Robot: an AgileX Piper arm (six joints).
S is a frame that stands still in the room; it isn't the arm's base.
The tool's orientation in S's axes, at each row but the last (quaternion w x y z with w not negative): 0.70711 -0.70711 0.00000 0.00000; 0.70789 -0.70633 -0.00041 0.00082; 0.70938 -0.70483 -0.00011 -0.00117; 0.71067 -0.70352 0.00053 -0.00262; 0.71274 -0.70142 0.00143 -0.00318; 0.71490 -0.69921 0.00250 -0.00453; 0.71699 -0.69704 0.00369 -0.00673; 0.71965 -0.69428 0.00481 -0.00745; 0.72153 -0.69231 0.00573 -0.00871; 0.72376 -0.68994 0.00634 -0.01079
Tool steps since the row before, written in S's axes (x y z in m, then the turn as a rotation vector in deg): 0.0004 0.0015 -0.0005 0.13 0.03 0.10; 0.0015 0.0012 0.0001 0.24 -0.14 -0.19; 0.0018 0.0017 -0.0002 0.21 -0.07 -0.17; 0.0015 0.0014 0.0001 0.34 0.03 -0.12; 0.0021 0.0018 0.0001 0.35 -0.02 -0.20; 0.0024 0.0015 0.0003 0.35 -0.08 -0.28; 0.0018 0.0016 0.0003 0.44 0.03 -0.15; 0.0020 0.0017 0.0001 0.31 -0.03 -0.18; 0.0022 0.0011 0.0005 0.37 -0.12 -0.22; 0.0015 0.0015 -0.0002 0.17 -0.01 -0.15
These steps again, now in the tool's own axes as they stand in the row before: 0.0004 0.0005 0.0015 0.13 -0.10 0.03; 0.0015 -0.0001 0.0012 0.24 0.19 -0.14; 0.0018 0.0002 0.0017 0.21 0.17 -0.07; 0.0015 -0.0001 0.0014 0.34 0.12 0.03; 0.0021 -0.0001 0.0018 0.35 0.20 -0.02; 0.0024 -0.0003 0.0015 0.35 0.28 -0.08; 0.0018 -0.0002 0.0016 0.44 0.15 0.03; 0.0020 0.0000 0.0017 0.31 0.18 -0.03; 0.0022 -0.0004 0.0012 0.37 0.22 -0.12; 0.0015 0.0003 0.0015 0.17 0.15 -0.01
